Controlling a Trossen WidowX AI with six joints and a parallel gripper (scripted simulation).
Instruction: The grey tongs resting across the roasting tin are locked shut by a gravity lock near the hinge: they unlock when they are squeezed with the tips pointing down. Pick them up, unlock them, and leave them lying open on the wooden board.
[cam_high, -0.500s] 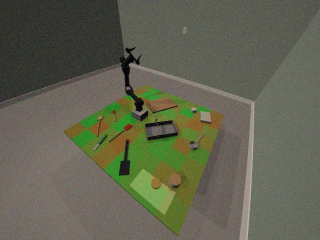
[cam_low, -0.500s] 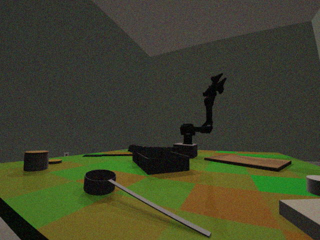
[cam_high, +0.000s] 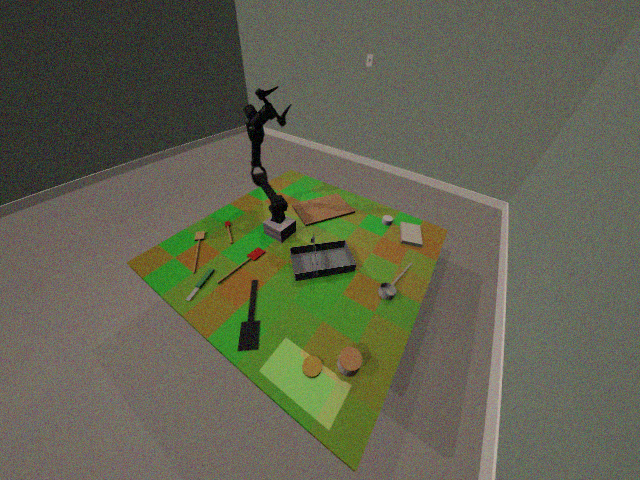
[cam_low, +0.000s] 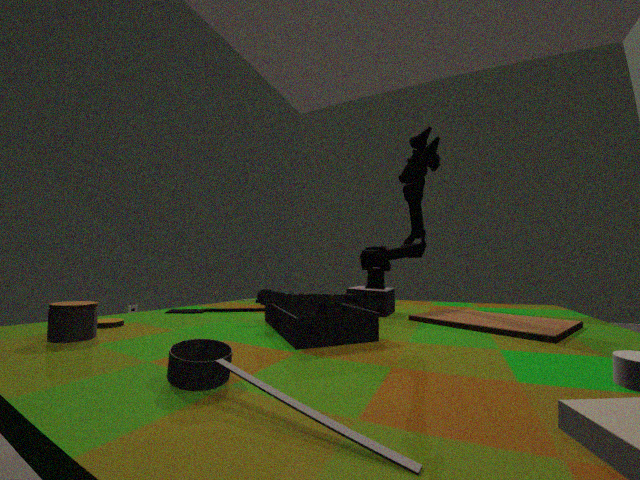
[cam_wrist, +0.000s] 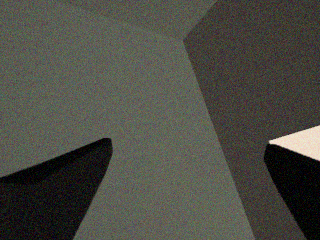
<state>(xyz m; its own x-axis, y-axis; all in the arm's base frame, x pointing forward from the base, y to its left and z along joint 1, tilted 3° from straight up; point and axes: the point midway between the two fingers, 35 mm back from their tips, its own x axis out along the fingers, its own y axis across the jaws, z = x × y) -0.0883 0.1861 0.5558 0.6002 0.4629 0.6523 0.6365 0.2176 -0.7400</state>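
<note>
My gripper tip is 630 mm above the roasting tin, 380 mm short of it and 350 mm to the left of it. Round my gripper tip: wooden board (650 mm below, 200 mm ahead, 90 mm to the left); then black spatula (750 mm to the right, 650 mm below, 230 mm ahead); then red spatula (650 mm below, 520 mm to the right, 30 mm ahead).
</note>
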